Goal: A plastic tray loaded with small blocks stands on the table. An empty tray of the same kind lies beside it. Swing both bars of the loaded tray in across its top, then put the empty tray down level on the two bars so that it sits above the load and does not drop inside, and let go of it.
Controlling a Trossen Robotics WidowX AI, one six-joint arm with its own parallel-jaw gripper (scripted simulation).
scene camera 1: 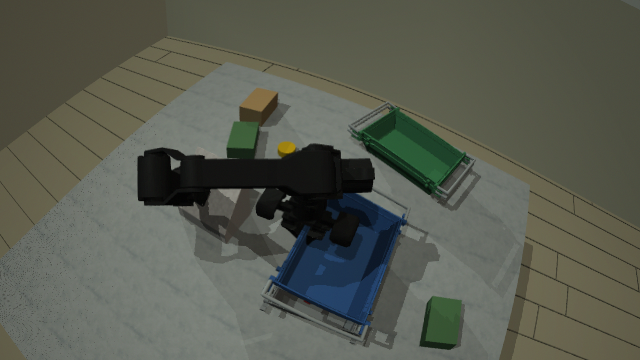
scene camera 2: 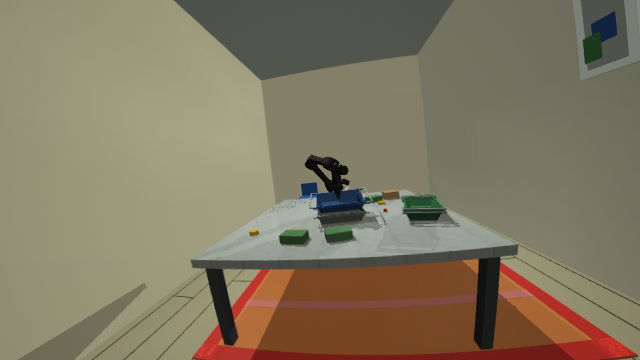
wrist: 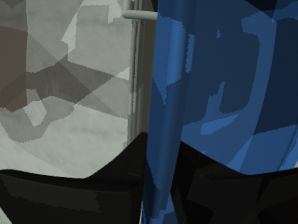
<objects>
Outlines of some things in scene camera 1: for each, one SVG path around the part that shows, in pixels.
My gripper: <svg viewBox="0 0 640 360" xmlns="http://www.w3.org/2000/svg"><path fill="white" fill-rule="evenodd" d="M256 204L257 216L267 220L274 218L276 210L284 212L281 226L286 228L297 239L304 224L310 226L306 235L307 245L315 240L323 240L326 231L330 231L332 228L329 240L340 246L349 247L360 222L358 216L342 211L337 220L332 219L332 212L326 211L327 200L306 202L291 196L289 201L285 200L285 202L282 202L282 199L286 198L286 194L276 188L265 189Z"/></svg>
A blue tray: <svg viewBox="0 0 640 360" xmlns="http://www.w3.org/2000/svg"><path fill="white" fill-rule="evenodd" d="M410 208L375 187L372 187L373 191L406 209L406 214L403 213L401 218L357 193L343 194L343 199L327 200L326 211L332 212L332 219L337 220L341 211L358 216L360 222L351 245L343 247L331 242L329 237L332 228L326 231L323 240L315 240L307 245L306 235L310 226L304 224L286 261L281 267L277 266L278 276L270 275L261 296L318 325L363 342L371 325L367 320L368 314L373 313L370 311L397 237L401 233L400 227L407 223ZM266 293L270 292L274 284L318 308L362 326L358 334L361 338L317 320Z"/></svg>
A tan block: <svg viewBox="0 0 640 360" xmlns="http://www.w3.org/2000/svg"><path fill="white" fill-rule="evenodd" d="M256 88L240 105L239 118L240 121L260 122L259 126L261 127L278 106L278 92Z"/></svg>
</objects>
